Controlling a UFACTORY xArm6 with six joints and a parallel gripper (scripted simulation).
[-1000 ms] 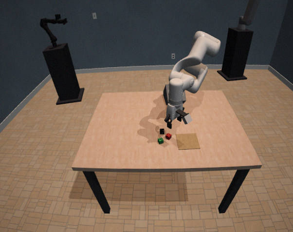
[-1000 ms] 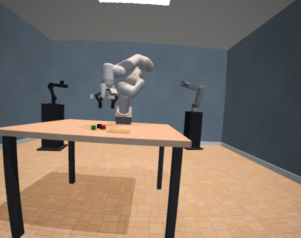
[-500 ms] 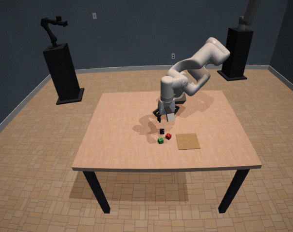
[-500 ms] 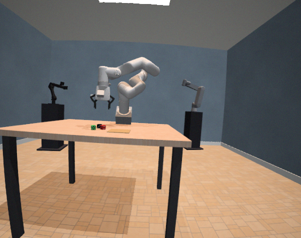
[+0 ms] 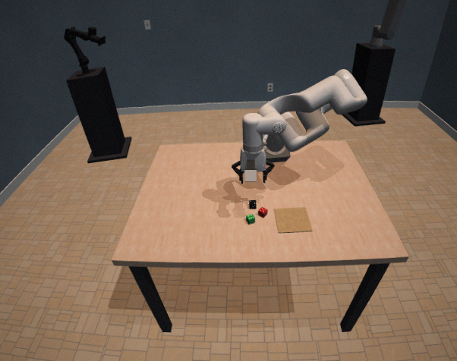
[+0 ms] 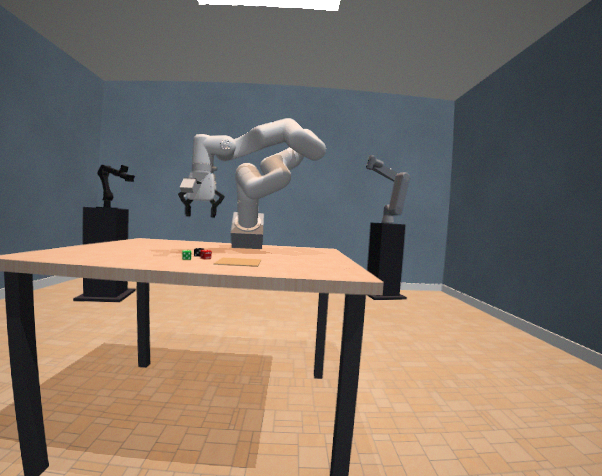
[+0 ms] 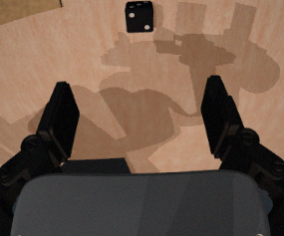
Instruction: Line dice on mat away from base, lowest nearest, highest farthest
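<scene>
The black die is 14 cm below my hand. The rest, counted from my hand: green die 14 cm below, 9 cm ahead, 3 cm to the right; tan mat 15 cm to the left, 15 cm below, 12 cm ahead; red die 14 cm below, 6 cm ahead, 3 cm to the left.
</scene>
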